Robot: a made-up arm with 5 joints. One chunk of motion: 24 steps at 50 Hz.
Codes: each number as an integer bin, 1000 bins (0 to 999) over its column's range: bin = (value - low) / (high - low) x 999, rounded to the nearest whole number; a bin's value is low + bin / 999 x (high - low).
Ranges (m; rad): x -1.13..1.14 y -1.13..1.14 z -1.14..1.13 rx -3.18..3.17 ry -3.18..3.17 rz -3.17..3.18
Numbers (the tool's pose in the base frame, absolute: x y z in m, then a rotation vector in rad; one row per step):
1: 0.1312 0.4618 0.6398 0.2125 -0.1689 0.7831
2: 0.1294 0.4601 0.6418 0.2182 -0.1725 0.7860
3: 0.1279 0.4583 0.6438 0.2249 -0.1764 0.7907
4: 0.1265 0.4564 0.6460 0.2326 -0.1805 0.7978
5: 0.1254 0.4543 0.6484 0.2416 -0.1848 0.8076
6: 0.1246 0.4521 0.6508 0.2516 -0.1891 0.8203
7: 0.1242 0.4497 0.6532 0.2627 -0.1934 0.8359
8: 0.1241 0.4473 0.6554 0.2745 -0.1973 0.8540
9: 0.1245 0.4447 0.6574 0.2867 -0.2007 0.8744
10: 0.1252 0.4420 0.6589 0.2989 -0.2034 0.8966
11: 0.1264 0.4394 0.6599 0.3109 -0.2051 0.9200
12: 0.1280 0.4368 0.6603 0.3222 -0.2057 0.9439
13: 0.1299 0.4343 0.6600 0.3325 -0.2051 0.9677
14: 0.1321 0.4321 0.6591 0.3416 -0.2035 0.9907
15: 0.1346 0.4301 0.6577 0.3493 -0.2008 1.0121
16: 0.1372 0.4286 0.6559 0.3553 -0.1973 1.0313
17: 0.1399 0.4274 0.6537 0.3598 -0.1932 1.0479
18: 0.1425 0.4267 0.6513 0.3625 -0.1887 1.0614
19: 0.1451 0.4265 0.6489 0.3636 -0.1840 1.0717
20: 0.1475 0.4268 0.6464 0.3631 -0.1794 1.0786
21: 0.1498 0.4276 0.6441 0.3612 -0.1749 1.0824
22: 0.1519 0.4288 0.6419 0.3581 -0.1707 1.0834
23: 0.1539 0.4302 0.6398 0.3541 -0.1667 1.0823
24: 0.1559 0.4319 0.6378 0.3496 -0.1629 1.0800
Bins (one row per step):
1: 555 701 783 534 474 622
2: 554 700 784 535 473 622
3: 554 699 785 536 473 623
4: 553 698 786 537 472 624
5: 552 697 787 538 471 626
6: 552 696 788 540 471 628
7: 552 695 789 542 470 630
8: 552 694 790 543 469 633
9: 552 693 791 545 469 636
10: 552 692 792 547 468 640
11: 553 691 792 549 468 643
12: 554 690 792 551 468 647
13: 554 688 792 553 468 651
14: 555 687 792 554 468 655
15: 557 687 791 555 469 658
16: 558 686 790 556 469 661
17: 559 685 789 557 470 664
18: 560 685 788 557 471 666
19: 561 685 787 557 471 667
20: 562 685 786 557 472 668
21: 563 685 785 557 473 669
22: 564 686 784 557 473 669
23: 565 687 783 556 474 669
24: 566 687 782 555 475 669

